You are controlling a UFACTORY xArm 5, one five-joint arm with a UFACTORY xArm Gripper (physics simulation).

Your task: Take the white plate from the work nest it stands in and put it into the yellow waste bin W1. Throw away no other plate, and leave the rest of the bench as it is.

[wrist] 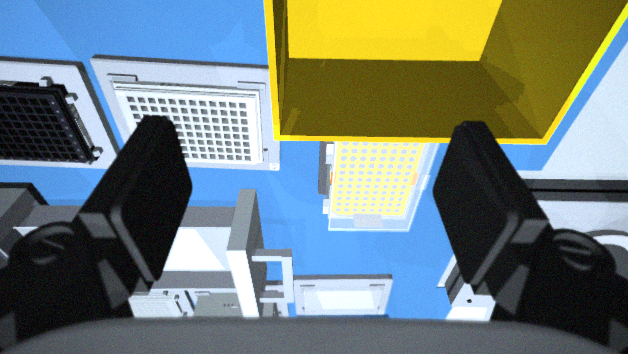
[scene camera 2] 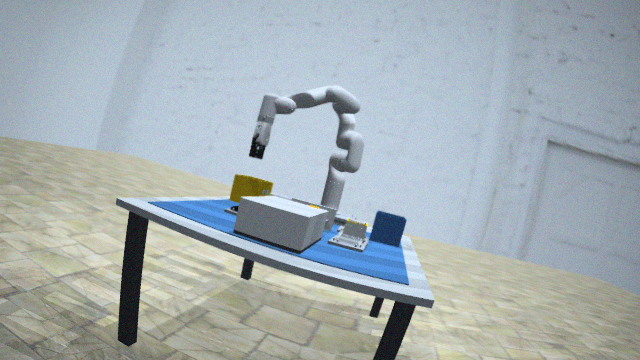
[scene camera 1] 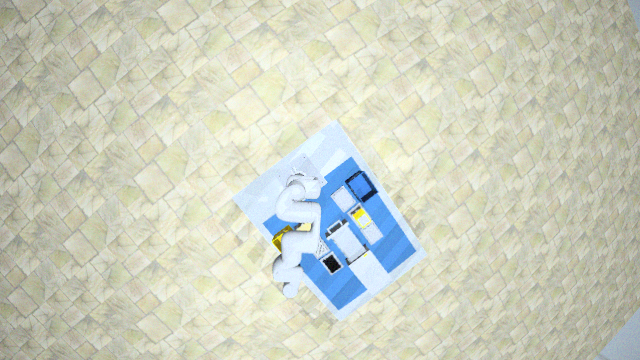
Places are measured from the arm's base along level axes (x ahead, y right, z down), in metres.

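Where they show: gripper, fingertip midpoint: [wrist: 314,155] [scene camera 2: 255,158].
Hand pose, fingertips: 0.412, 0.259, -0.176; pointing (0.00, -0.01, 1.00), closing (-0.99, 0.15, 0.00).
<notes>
After its pixels a point has its place, as x, y, z.
The white plate [wrist: 220,127] @(0.479, 0.126, 0.010) [scene camera 1: 322,248] @(0.528, 0.091, 0.015) with a grid of square wells sits in a light grey nest [wrist: 200,71] @(0.499, 0.174, 0.024). In the wrist view it lies left of the yellow bin W1 [wrist: 385,100] @(0.348, 0.208, -0.038) [scene camera 1: 278,241] @(0.320, 0.338, 0.007) [scene camera 2: 247,187] @(0.435, 0.250, -0.042), with the left finger over its lower left corner; the arm covers part of it in scene camera 1. The bin's inside shows partly, with no plate on the visible part. My gripper [wrist: 314,155] @(0.412, 0.259, -0.176) [scene camera 2: 257,151] @(0.412, 0.259, -0.176) is open and empty, high above the bench near the bin. The arm hides it in scene camera 1.
A black plate [wrist: 35,122] @(0.649, 0.101, 0.010) [scene camera 1: 331,263] @(0.669, 0.089, 0.013) sits in the neighbouring nest. A pale yellow rack [wrist: 375,175] @(0.334, 0.136, -0.041) [scene camera 1: 304,227] stands beside the bin. A white box device [scene camera 2: 280,222] @(1.006, -0.189, -0.032) [scene camera 1: 367,270] @(0.814, -0.122, -0.065) has its handled drawer out. A blue bin [scene camera 2: 388,229] @(0.334, -0.375, -0.027) and a yellow-topped rack [scene camera 1: 360,218] @(0.442, -0.251, -0.041) stand beyond.
</notes>
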